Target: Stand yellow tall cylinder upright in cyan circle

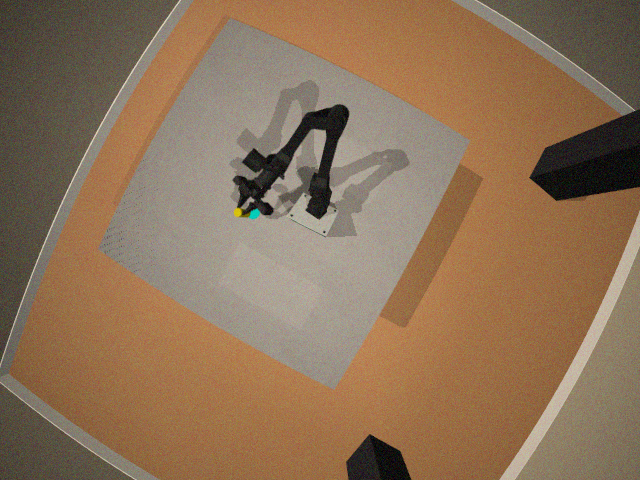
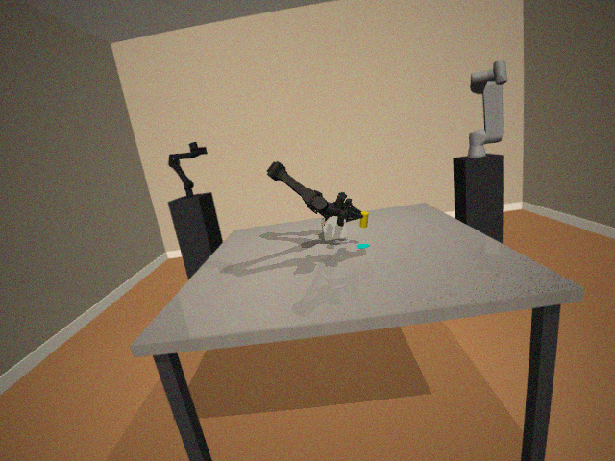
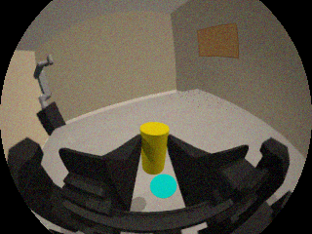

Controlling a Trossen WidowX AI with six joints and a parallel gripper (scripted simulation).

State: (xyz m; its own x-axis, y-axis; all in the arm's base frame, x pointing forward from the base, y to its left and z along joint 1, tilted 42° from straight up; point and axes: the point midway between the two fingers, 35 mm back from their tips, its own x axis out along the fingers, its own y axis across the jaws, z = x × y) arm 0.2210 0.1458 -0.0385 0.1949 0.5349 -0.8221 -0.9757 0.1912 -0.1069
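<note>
The cyan circle is 20 mm to the right of my gripper tip and 140 mm below it. From my gripper tip the other things lie so: yellow cylinder 20 mm below.
</note>
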